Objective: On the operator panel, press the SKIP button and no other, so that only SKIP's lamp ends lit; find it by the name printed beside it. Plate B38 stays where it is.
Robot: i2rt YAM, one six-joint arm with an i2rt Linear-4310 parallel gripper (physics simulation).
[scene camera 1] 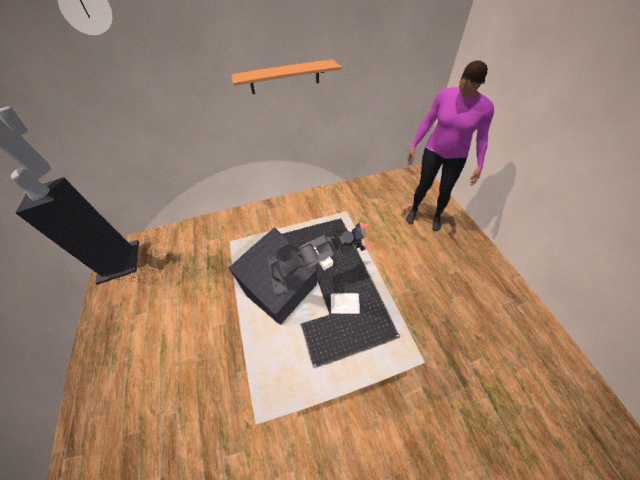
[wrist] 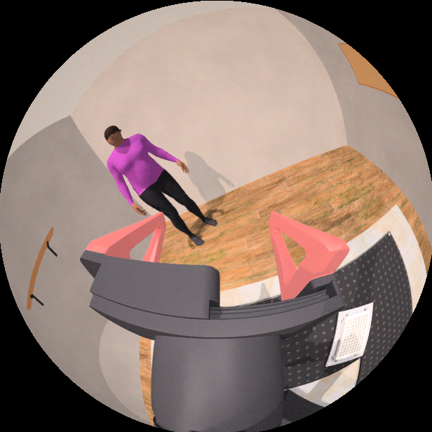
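Where they show: gripper, fingertip midpoint: (scene camera 1: 373, 234); arm's base, origin of the base link: (scene camera 1: 277, 274).
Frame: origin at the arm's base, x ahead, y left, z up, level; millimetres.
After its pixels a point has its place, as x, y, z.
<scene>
My gripper (scene camera 1: 368, 236) {540, -32, 121} (wrist: 216, 217) is open, its two red fingers wide apart with nothing between them. In the scene view it is at the far right end of the arm, by the mat's far edge. A white rectangular plate (scene camera 1: 344, 303) {310, -209, -205} (wrist: 353, 336) with a grid of small holes rests on a white base on the black mat, well away from the gripper; no name on it is readable. A small white object (scene camera 1: 325, 262) {309, 76, -178} shows beside the arm, partly hidden; I cannot tell what it is. No SKIP name, button or lamp can be made out in either view.
The black perforated mat (scene camera 1: 351, 335) {272, -385, -230} (wrist: 395, 280) lies on a pale table top (scene camera 1: 279, 377) {-161, -441, -244}. The arm stands on a dark block (scene camera 1: 253, 268) {-104, 51, 55}. A person in purple (scene camera 1: 457, 124) (wrist: 137, 165) stands beyond the table. A dark pedestal (scene camera 1: 77, 232) with a grey arm stands at the left.
</scene>
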